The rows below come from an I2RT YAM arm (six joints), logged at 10 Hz.
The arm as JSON. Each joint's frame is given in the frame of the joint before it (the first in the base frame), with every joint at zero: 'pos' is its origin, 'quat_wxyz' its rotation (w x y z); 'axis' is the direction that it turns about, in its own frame. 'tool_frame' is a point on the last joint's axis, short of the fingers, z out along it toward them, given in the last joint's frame.
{
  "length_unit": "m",
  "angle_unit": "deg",
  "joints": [
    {
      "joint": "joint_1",
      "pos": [
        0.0,
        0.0,
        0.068
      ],
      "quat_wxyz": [
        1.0,
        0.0,
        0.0,
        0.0
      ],
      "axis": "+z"
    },
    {
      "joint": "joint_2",
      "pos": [
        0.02,
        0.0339,
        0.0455
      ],
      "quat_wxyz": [
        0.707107,
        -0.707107,
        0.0,
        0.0
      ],
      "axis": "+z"
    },
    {
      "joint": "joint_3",
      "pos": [
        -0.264,
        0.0,
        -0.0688
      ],
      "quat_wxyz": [
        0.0,
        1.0,
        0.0,
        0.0
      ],
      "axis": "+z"
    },
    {
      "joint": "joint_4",
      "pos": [
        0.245,
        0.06,
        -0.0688
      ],
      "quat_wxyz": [
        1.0,
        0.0,
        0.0,
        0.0
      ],
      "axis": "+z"
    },
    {
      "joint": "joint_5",
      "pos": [
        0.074,
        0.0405,
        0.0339
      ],
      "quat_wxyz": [
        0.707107,
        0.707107,
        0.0,
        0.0
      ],
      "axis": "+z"
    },
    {
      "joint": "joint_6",
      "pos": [
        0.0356,
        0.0,
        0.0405
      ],
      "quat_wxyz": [
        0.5,
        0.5,
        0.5,
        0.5
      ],
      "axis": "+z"
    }
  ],
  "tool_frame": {
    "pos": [
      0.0,
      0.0,
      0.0
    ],
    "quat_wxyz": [
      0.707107,
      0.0,
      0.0,
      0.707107
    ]
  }
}
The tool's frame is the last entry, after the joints.
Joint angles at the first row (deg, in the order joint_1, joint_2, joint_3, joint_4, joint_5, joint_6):
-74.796, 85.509, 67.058, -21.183, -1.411, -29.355
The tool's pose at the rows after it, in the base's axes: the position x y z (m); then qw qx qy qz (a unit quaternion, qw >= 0):
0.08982, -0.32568, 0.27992, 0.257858, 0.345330, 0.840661, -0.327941
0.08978, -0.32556, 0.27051, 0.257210, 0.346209, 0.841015, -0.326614
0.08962, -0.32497, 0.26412, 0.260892, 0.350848, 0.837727, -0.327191
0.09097, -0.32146, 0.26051, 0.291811, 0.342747, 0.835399, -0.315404
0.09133, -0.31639, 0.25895, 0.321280, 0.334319, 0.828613, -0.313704
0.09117, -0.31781, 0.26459, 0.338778, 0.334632, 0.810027, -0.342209
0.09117, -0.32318, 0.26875, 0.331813, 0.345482, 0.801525, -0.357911
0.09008, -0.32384, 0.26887, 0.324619, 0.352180, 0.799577, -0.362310
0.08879, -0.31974, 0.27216, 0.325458, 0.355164, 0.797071, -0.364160
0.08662, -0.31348, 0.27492, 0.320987, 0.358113, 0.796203, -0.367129
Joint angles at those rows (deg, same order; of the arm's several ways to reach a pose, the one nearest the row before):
-74.619, 86.482, 66.889, -21.095, -0.352, -29.793
-74.620, 86.746, 65.044, -19.168, -0.352, -29.709
-74.619, 86.749, 63.463, -17.239, -0.352, -29.009
-74.619, 85.964, 61.443, -14.693, -3.945, -28.131
-74.619, 84.559, 58.981, -11.350, -6.676, -27.337
-74.617, 83.849, 58.095, -6.863, -5.805, -26.546
-74.619, 84.638, 59.412, -6.416, -3.522, -26.017
-74.707, 84.727, 59.591, -6.677, -2.376, -25.842
-74.707, 83.588, 59.239, -7.204, -2.112, -25.491
-74.708, 82.008, 58.539, -8.168, -1.409, -25.487

